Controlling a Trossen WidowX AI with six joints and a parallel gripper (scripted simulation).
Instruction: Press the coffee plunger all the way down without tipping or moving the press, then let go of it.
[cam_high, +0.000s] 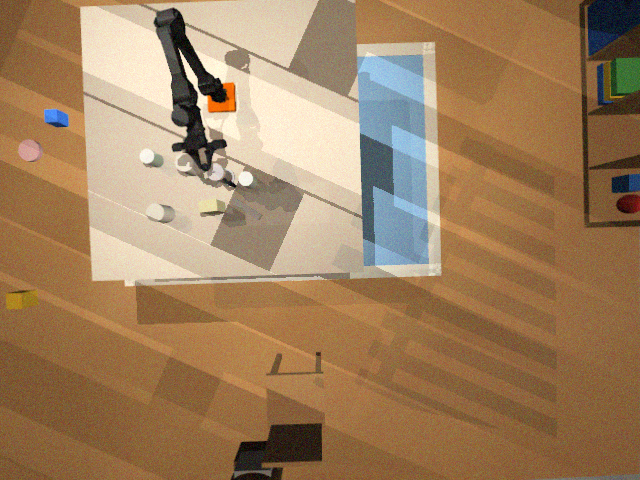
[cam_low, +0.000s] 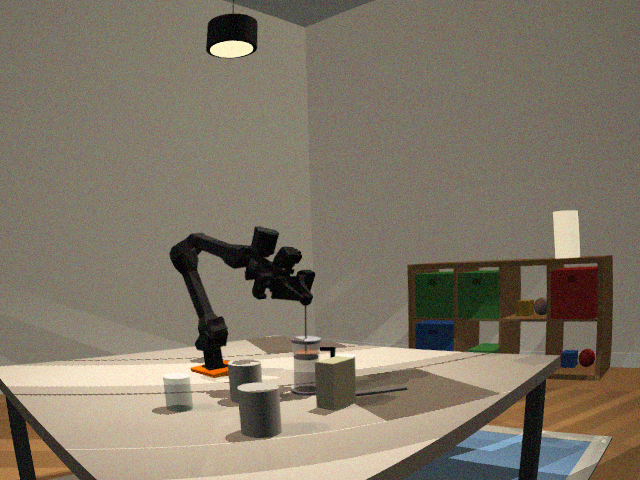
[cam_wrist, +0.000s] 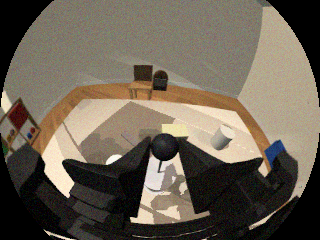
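My gripper tip is now 120 mm above the glass coffee press and 10 mm to the right of it. Round my gripper tip: flat grey strip: 240 mm below, 110 mm to the left, 110 mm ahead.
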